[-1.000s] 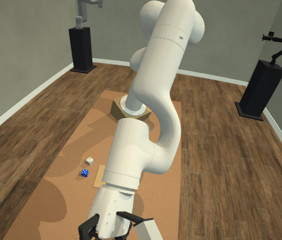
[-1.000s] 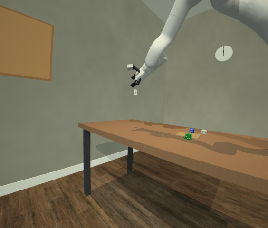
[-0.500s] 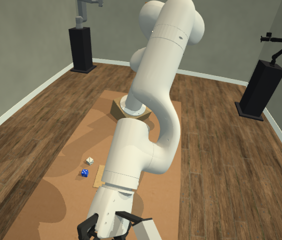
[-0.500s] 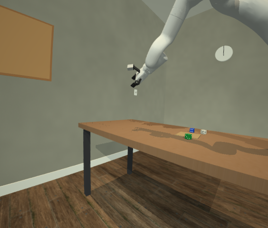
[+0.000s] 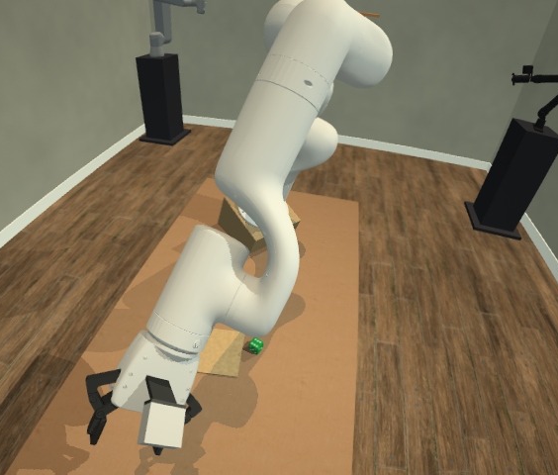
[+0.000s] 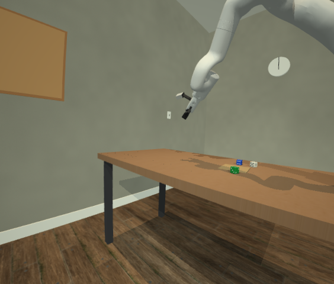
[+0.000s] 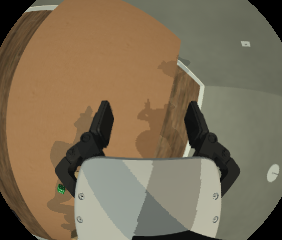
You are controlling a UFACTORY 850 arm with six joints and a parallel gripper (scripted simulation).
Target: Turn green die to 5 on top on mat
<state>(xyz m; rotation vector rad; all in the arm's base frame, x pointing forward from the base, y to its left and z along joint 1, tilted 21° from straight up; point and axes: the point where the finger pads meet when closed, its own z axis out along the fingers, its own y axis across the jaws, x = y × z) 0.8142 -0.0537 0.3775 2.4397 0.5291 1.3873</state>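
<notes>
My hand is 320 mm past the blue die, 300 mm above it and 160 mm to the left of it. Round my hand: tan mat: 350 mm behind, 310 mm below, 30 mm to the right; green die: 390 mm behind, 300 mm below, 70 mm to the left; white die: 400 mm behind, 300 mm below, 170 mm to the right.
</notes>
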